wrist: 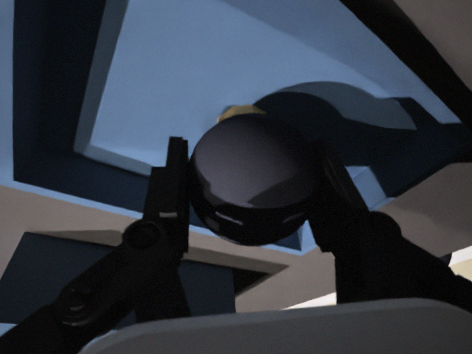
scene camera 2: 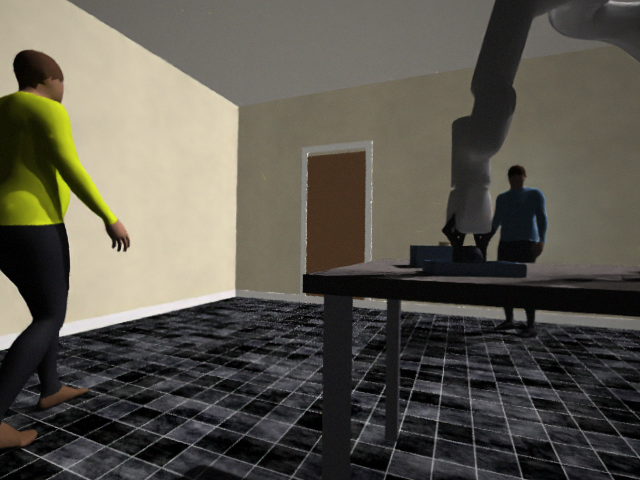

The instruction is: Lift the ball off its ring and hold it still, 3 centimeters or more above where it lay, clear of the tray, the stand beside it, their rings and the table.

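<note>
The dark, round ball (scene camera 2: 469, 254) (wrist: 252, 165) is low inside the blue tray (scene camera 2: 501, 269) (wrist: 165, 60), partly hidden by the tray's front wall in the scene view. A yellow edge of its ring (wrist: 242, 109) shows past the ball in the wrist view; no gap between ball and ring can be made out. My gripper (scene camera 2: 469, 252) (wrist: 247, 161) points down with one black finger on each side of the ball, both against it, shut on it. The blue stand (scene camera 2: 428, 254) (wrist: 35, 280) is beside the tray, and its yellowish ring (scene camera 2: 443, 243) shows on top.
The tray and stand rest on the table (scene camera 2: 372, 280) (wrist: 310, 272). The tray walls surround the fingers closely. A person in blue (scene camera 2: 521, 214) stands behind the table. A person in a yellow top (scene camera 2: 33, 160) is at the far left, apart from the table.
</note>
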